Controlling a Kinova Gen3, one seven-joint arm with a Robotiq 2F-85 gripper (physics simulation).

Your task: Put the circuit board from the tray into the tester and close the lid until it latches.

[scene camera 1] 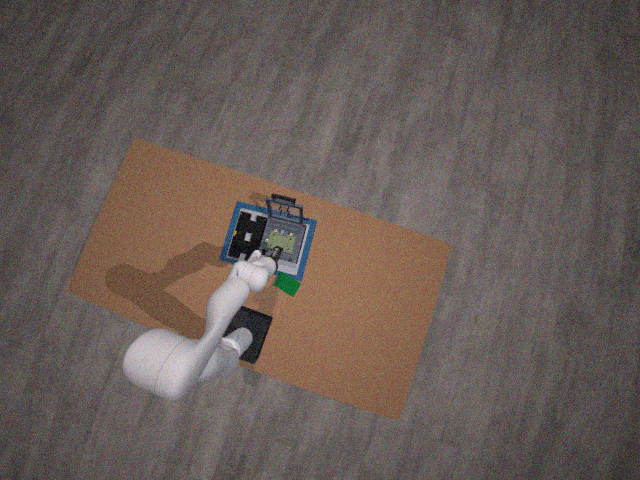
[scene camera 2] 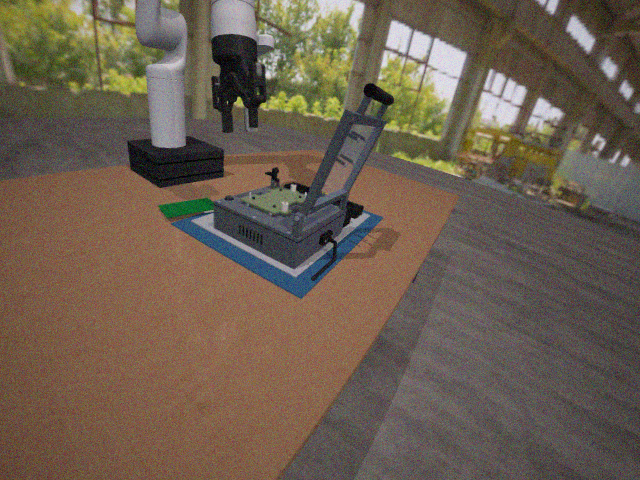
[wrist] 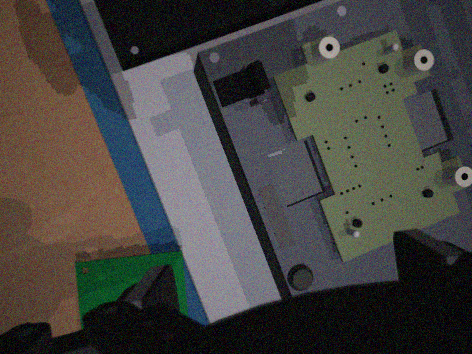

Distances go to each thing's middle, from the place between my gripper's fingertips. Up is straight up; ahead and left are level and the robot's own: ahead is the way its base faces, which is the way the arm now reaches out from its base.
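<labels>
Relative to the green circuit board (wrist: 107, 279), my hand is 170 mm above it, 80 mm past it and 60 mm to the left of it. Positions from my hand: tester bed (scene camera 2: 278, 199), 110 mm below, 90 mm ahead, 40 mm to the left; tester lid (scene camera 2: 356, 134), 10 mm above, 210 mm ahead, 50 mm to the left.
</labels>
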